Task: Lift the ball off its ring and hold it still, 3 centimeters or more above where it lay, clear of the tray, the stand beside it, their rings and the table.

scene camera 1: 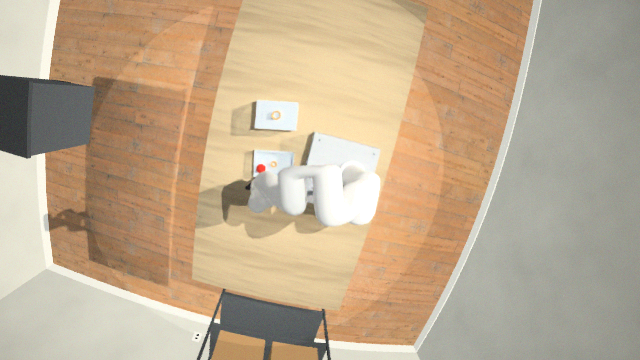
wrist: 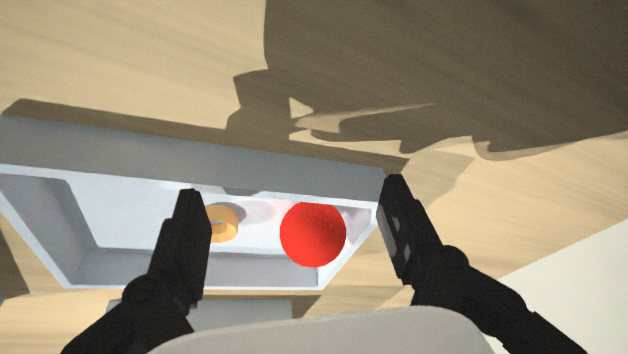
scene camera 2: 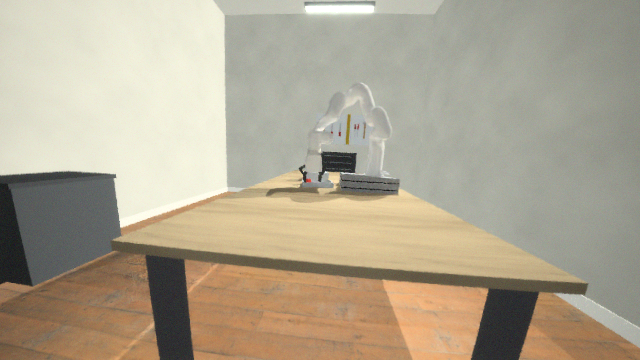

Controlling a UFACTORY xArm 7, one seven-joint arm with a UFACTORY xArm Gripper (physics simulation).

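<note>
The red ball lies in the shallow pale tray, near one end. The orange ring in the tray is beside the ball, apart from it; one finger partly covers this ring in the wrist view. My gripper is open and empty. In the wrist view its fingers stand on either side of the ball with gaps, the left one over the ring and the right one past the tray's end. The gripper is mostly hidden under the arm in scene camera 1.
The pale box-shaped stand is beside the tray and bears another orange ring. The arm's grey base plate is to the right of the tray in scene camera 1. The wooden table bears them all.
</note>
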